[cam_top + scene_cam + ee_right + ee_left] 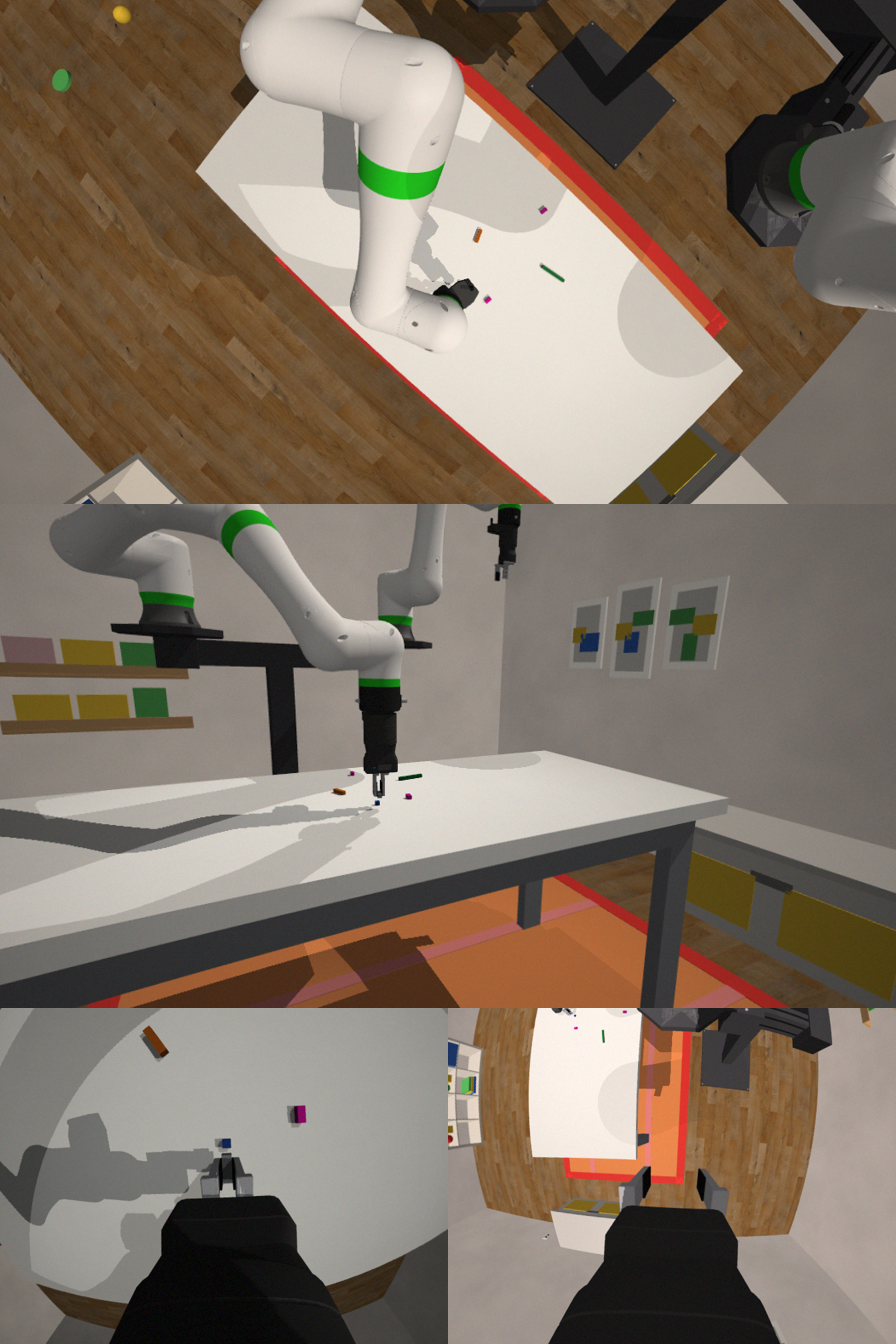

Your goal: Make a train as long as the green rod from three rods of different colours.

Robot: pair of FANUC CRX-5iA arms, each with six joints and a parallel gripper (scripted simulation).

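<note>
Now: right hand 40 mm above the blue rod, 20 mm past it and 10 mm to the right of it. From my right hand the other things lie so: green rod: 210 mm behind, 200 mm to the left, 40 mm below; grey rod: 20 mm below; orange rod: 160 mm behind, 40 mm to the right, 40 mm below.
</note>
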